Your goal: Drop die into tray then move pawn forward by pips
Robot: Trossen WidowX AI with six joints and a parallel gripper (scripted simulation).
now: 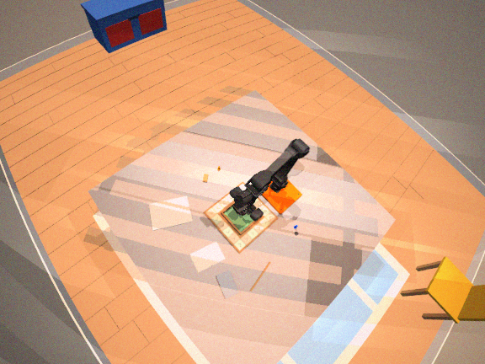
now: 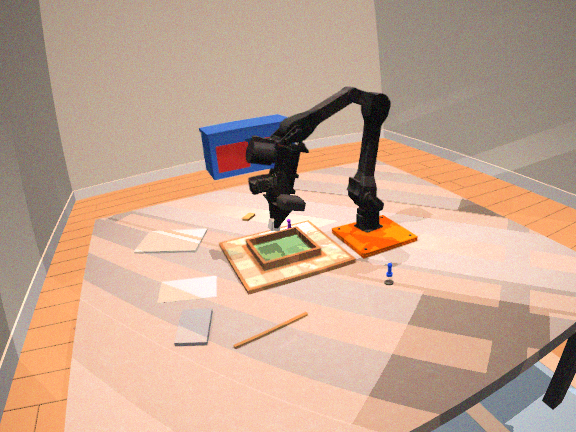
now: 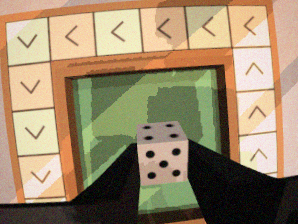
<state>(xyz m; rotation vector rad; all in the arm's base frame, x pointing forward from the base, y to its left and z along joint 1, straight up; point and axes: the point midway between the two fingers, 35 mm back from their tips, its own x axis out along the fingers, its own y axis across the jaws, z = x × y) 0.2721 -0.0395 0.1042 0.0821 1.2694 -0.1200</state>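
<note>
My gripper tip is 100 mm past the purple pawn, 100 mm to the left of it and 60 mm above it. The rest, counted from my gripper tip: green dice tray 10 mm behind, 80 mm below; then blue pawn 160 mm behind, 270 mm to the left, 70 mm below; then white die right at my gripper tip.
</note>
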